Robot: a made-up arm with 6 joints.
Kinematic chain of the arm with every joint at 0, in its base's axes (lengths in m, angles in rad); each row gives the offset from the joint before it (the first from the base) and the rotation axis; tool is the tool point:
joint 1: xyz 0 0 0.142 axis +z
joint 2: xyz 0 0 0 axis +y
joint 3: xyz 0 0 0.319 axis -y
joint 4: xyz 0 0 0 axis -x
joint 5: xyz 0.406 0 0 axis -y
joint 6: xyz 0 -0.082 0 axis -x
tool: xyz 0 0 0
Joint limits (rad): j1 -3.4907..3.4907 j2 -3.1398..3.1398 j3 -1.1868..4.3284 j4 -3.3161..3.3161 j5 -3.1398..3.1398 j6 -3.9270..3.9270
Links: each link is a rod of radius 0.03 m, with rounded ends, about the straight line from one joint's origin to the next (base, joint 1, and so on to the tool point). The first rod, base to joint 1, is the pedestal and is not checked.
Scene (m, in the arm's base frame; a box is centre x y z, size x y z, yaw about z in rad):
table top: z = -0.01
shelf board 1: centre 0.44 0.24 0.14 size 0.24 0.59 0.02 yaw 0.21
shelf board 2: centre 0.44 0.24 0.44 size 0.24 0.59 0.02 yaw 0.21
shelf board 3: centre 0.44 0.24 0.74 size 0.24 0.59 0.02 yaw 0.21
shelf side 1: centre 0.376 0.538 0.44 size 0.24 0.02 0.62 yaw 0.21
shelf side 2: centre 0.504 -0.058 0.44 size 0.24 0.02 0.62 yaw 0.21
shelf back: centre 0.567 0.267 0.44 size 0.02 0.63 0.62 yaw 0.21
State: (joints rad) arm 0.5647 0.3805 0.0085 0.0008 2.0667 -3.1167
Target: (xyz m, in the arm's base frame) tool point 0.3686 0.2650 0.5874
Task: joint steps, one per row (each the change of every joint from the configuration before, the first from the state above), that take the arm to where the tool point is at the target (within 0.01 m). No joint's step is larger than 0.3 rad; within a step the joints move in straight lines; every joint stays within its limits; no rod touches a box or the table.
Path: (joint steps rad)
1: 0.1276 -0.2949 -0.2666 -0.0670 0.0000 0.0000
2: 0.1276 -0.2948 -0.2666 -0.0669 0.0000 0.0000
3: 0.1275 -0.2949 -0.2665 -0.0670 0.0000 0.0000
4: 0.0474 0.0857 0.2937 0.0748 0.0000 0.0000
5: 0.0473 0.0857 0.2937 0.0749 0.0000 0.0000
6: 0.0474 0.0857 0.2936 0.0748 0.0000 0.0000
7: -0.1428 0.2225 0.2097 0.0414 0.0000 0.0000
8: -0.1428 0.2226 0.2097 0.0413 0.0000 0.0000

